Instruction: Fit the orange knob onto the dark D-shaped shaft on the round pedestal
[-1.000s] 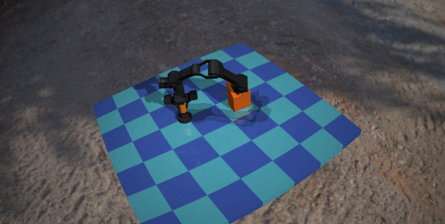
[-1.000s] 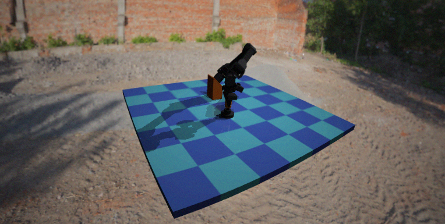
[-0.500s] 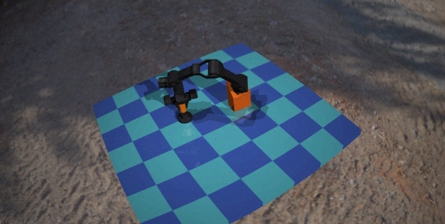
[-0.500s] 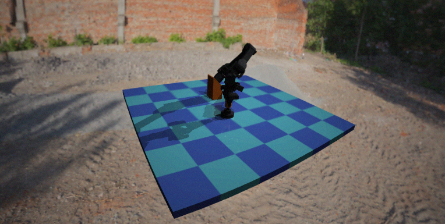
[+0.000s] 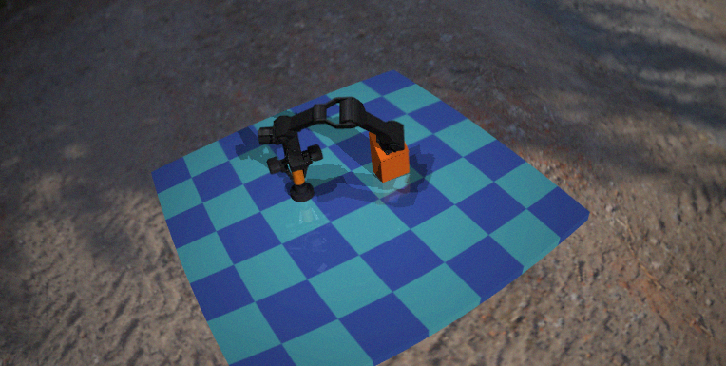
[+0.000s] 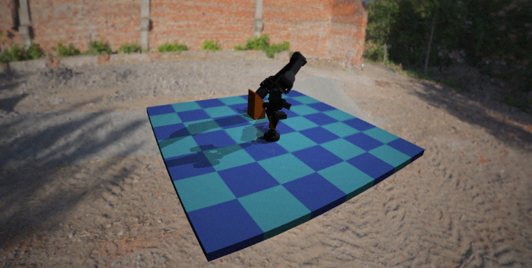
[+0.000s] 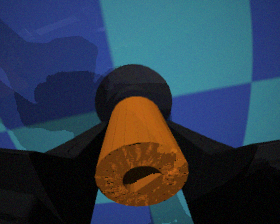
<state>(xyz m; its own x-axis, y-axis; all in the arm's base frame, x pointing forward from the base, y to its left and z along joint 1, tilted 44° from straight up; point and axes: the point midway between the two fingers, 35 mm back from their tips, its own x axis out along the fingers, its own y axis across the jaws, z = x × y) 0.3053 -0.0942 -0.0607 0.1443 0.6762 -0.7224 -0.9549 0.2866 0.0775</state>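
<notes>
The orange knob is 20 mm above my gripper tip. From my gripper tip the other things lie so: pedestal 40 mm below.
</notes>
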